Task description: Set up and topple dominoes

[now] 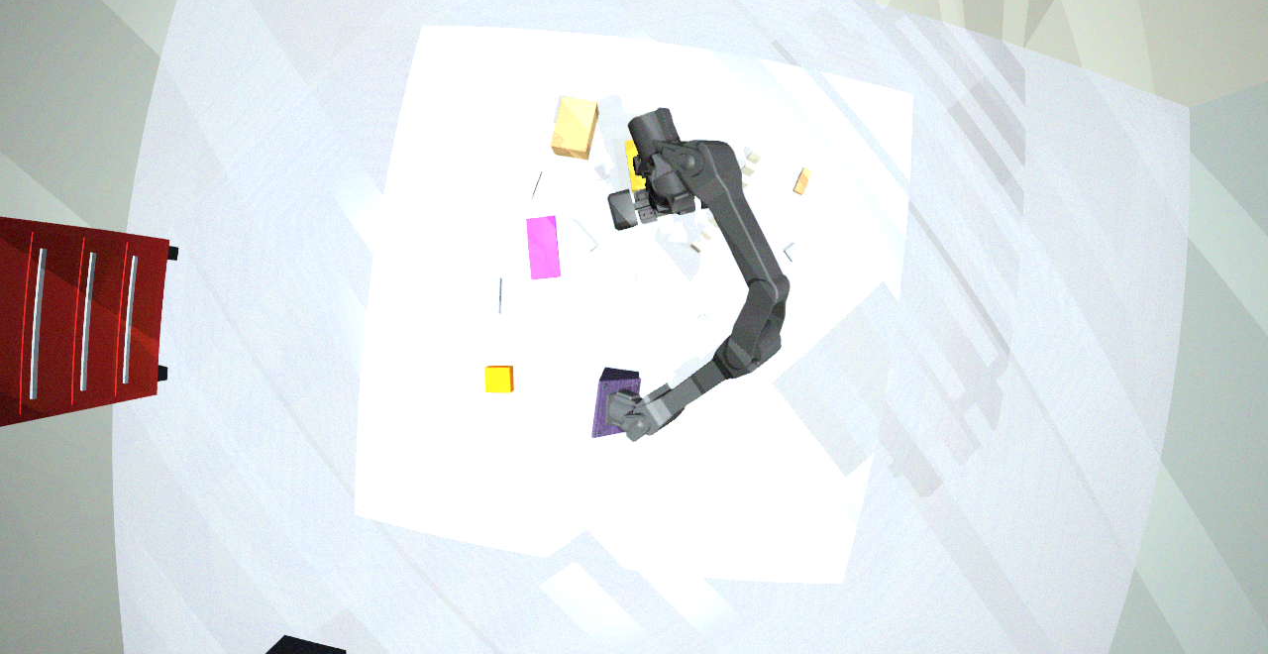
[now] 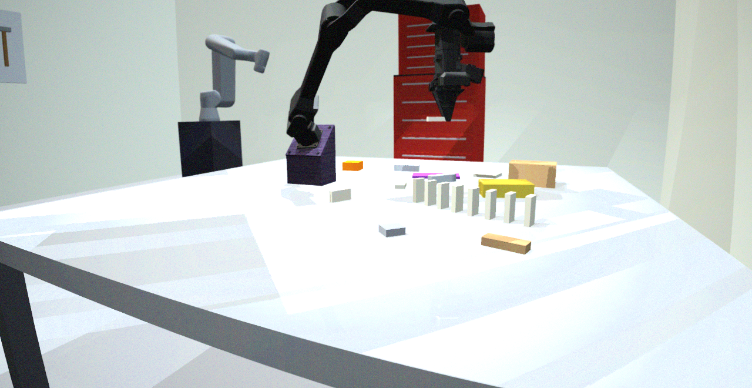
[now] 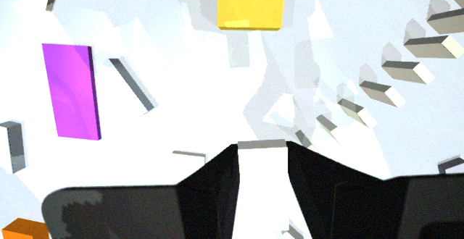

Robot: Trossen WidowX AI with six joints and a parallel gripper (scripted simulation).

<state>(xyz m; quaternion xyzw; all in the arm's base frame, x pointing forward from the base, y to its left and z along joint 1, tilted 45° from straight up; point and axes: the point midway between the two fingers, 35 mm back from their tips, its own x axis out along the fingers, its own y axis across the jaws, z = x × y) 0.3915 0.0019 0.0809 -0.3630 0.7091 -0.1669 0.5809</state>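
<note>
Right now the yellow block is 13 cm ahead of my gripper tip, 4 cm to the left of it and 16 cm below it. Also, from my gripper tip: tan box (21 cm ahead, 20 cm to the left, 14 cm below); magenta slab (7 cm behind, 26 cm to the left, 17 cm below); grey block (4 cm behind, 32 cm to the right, 17 cm below).
</note>
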